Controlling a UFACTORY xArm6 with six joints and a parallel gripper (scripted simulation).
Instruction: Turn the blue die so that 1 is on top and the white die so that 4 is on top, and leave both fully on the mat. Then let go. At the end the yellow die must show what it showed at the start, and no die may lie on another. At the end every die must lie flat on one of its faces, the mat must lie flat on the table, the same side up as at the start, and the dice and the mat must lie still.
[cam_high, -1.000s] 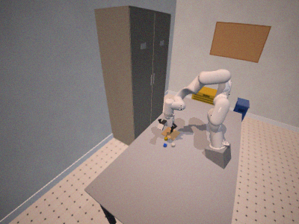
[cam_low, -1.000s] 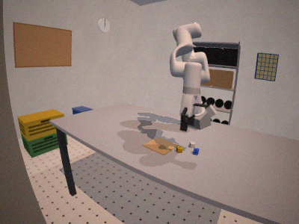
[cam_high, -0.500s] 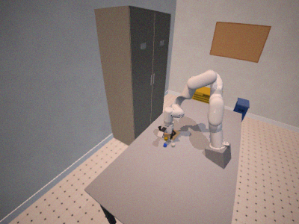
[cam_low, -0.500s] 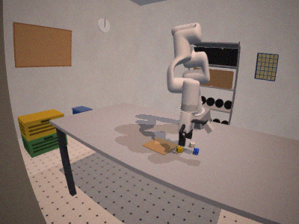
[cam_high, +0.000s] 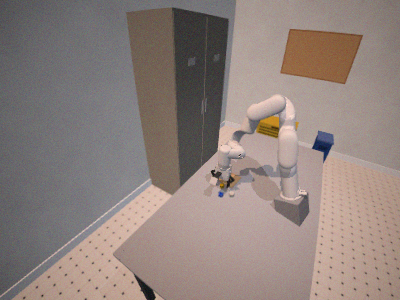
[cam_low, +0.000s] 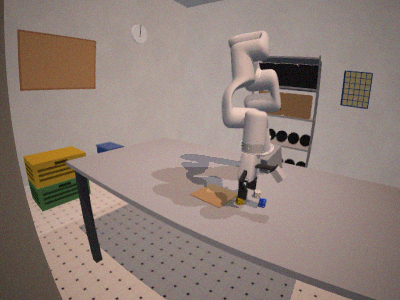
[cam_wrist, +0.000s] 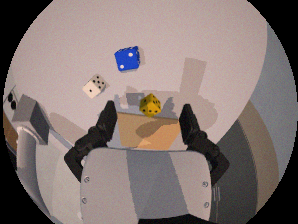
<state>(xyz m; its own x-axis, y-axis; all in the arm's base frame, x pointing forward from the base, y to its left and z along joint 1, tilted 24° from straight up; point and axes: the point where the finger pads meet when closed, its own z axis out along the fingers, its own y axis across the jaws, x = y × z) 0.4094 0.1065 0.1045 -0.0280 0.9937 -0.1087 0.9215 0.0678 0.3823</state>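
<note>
Now: hand 2 cm to the left of the yellow die and 4 cm above it. The rest, counted from my hand: blue die (3 cm behind, 6 cm to the left, 4 cm below); tan mat (1 cm ahead, 13 cm to the right, 5 cm below); white die (9 cm behind, 1 cm to the left, 4 cm below).
</note>
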